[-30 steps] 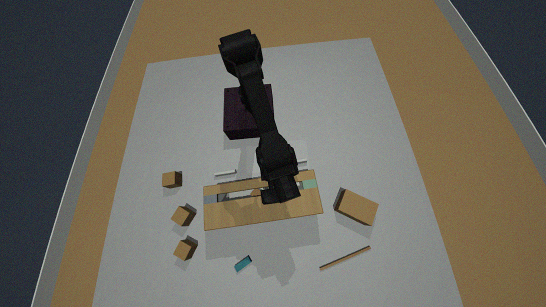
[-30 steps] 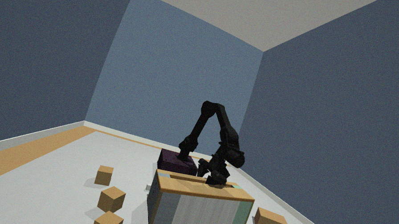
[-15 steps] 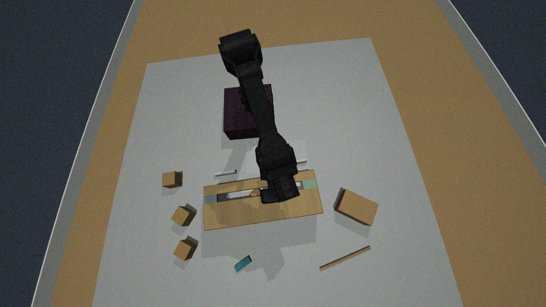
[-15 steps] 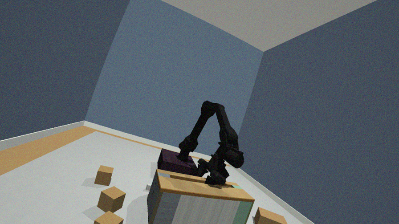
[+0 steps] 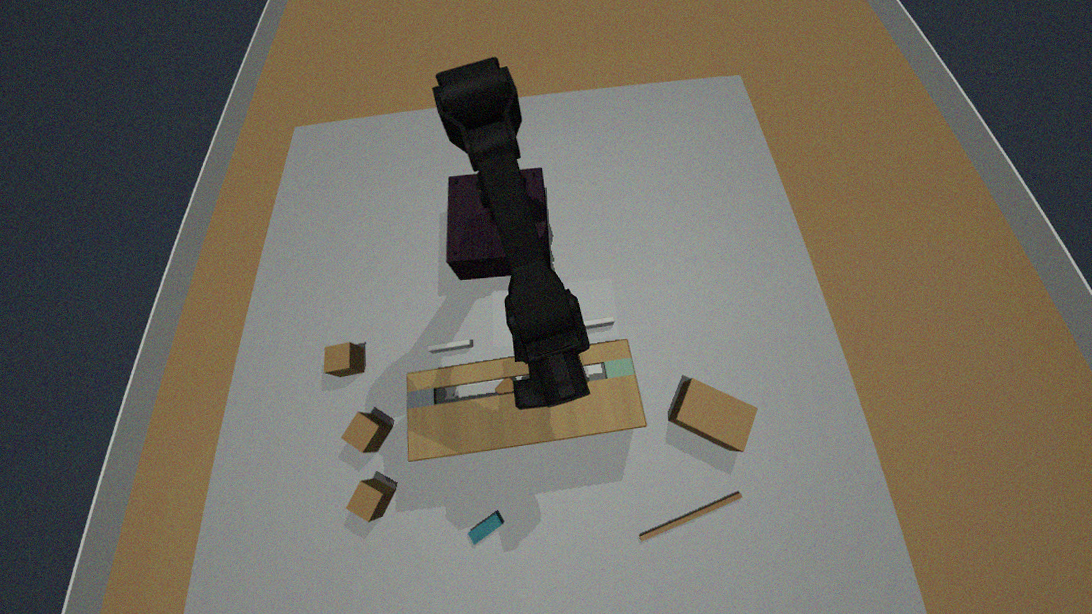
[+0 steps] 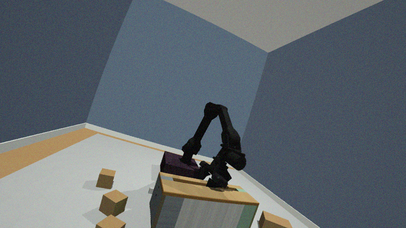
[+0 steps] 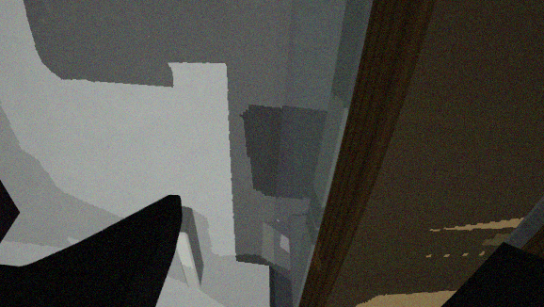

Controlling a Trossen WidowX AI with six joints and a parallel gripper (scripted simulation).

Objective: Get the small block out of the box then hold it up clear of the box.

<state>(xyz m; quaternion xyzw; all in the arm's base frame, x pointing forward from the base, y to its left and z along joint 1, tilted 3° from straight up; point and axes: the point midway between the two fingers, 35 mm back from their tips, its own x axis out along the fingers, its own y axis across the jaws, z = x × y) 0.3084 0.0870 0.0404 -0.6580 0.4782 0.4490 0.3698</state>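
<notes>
My gripper tip is 60 mm short of the small block and 10 mm to the left of it. The rest, counted from my gripper tip: tan block: 50 mm ahead, 360 mm to the left, 60 mm below; then teal piece: 290 mm ahead, 30 mm to the right, 80 mm below; then wooden box: 30 mm ahead, 10 mm to the left, 20 mm below.
</notes>
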